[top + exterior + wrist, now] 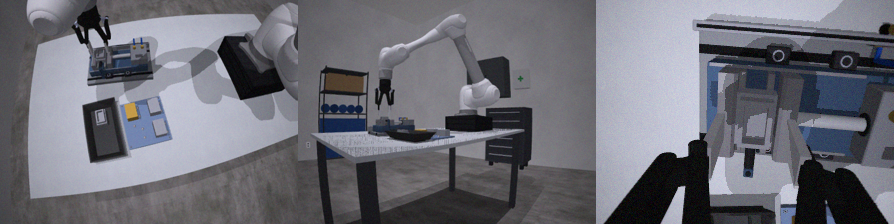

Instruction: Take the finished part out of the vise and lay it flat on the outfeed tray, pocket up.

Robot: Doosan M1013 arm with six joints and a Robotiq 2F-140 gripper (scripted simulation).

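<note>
Now: hand 60 mm past the vise, 20 mm to the right of it and 110 mm above it. Also, from my hand: blue plate: 80 mm behind, 320 mm to the left, 150 mm below; yellow block: 40 mm behind, 270 mm to the left, 130 mm below.
</note>
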